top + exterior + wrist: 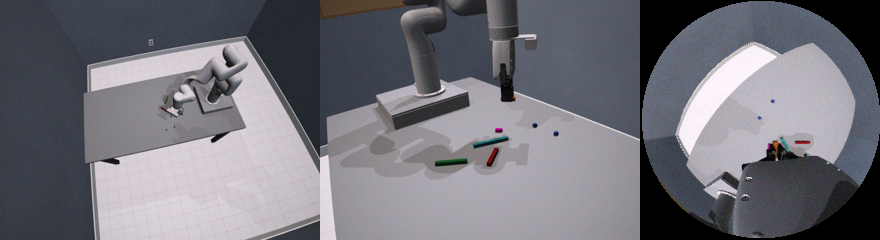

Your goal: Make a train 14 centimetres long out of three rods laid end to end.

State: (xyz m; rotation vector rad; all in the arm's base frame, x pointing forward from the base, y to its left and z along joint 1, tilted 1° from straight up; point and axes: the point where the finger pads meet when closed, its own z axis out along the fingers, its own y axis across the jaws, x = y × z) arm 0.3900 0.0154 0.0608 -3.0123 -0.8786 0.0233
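My gripper is now 120 mm above the magenta rod, 30 mm past it and 20 mm to the left of it. Also, from my hand: red rod: 130 mm to the right, 120 mm below, 60 mm ahead; then turquoise rod: 120 mm below, 80 mm to the right; then orange rod: 20 mm below.
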